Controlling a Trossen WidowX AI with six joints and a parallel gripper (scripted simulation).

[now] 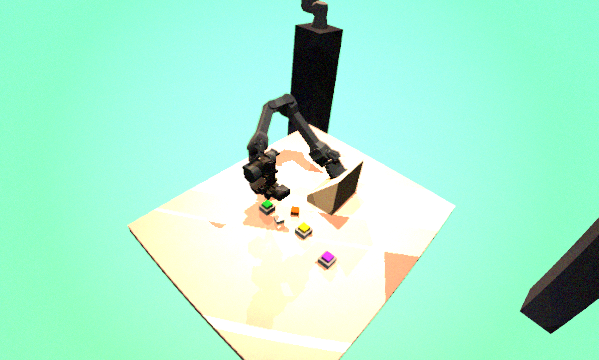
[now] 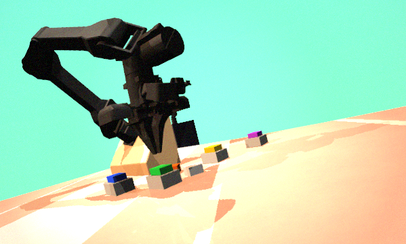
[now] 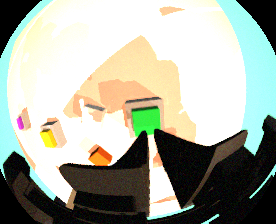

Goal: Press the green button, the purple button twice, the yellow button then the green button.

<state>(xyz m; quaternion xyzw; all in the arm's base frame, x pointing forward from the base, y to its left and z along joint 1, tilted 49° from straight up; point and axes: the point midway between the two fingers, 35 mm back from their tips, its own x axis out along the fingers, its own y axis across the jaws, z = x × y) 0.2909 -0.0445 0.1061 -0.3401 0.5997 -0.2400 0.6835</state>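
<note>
Now: gripper tip 30 mm above the green button. Also, from my gripper tip: small white block 80 mm to the left, 50 mm below; then blue button 90 mm behind, 60 mm to the right, 30 mm below; then small orange block 80 mm to the left, 80 mm behind, 50 mm below.
</note>
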